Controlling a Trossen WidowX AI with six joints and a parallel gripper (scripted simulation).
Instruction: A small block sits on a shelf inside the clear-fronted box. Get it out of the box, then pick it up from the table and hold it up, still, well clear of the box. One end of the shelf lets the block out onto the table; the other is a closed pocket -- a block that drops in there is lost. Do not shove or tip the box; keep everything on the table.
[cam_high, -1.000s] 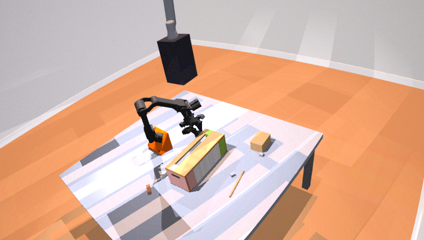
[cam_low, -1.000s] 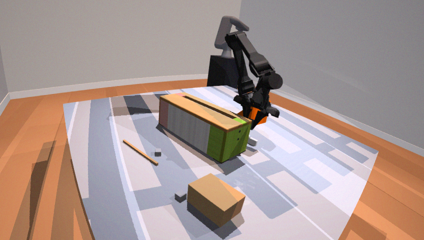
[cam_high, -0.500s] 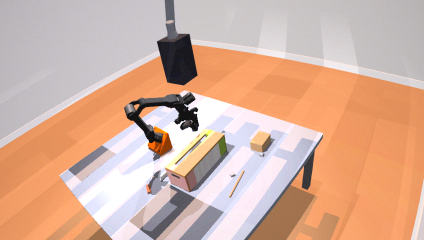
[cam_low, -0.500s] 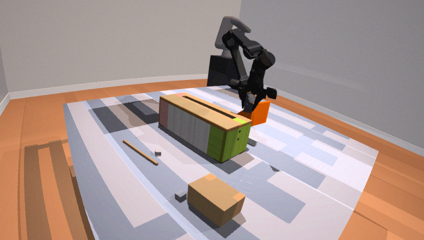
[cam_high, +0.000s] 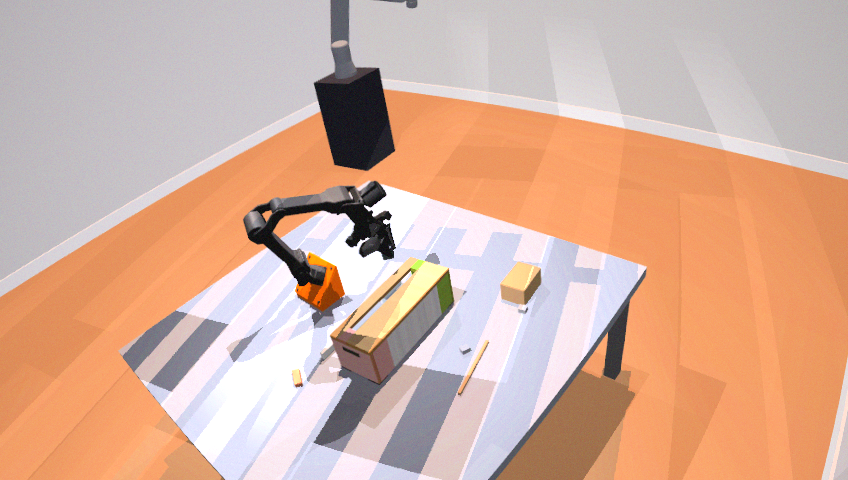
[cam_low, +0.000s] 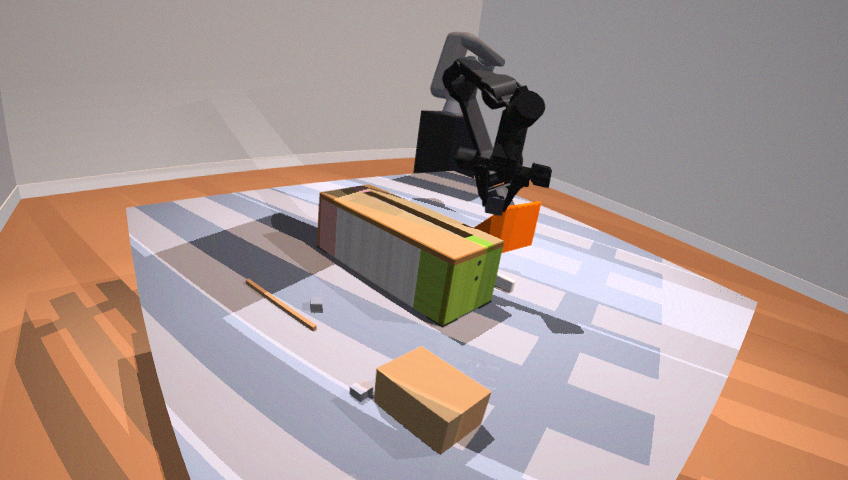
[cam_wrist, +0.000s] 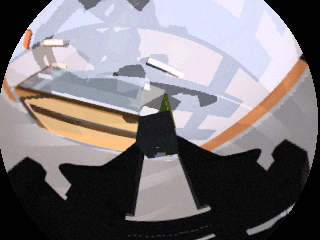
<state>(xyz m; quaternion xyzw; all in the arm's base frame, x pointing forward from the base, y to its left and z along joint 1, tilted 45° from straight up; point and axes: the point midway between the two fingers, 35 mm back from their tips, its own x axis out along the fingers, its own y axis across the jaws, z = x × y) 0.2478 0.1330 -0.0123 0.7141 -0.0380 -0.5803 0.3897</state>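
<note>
Now: gripper tip 1 cm to the left of the grey block and 1 cm past it. Round my gripper tip: long wooden box (14 cm to the right, 11 cm below, 5 cm ahead); thin wooden stick (36 cm ahead, 17 cm to the right, 17 cm below); tan carton (34 cm ahead, 17 cm to the left, 14 cm below).
</note>
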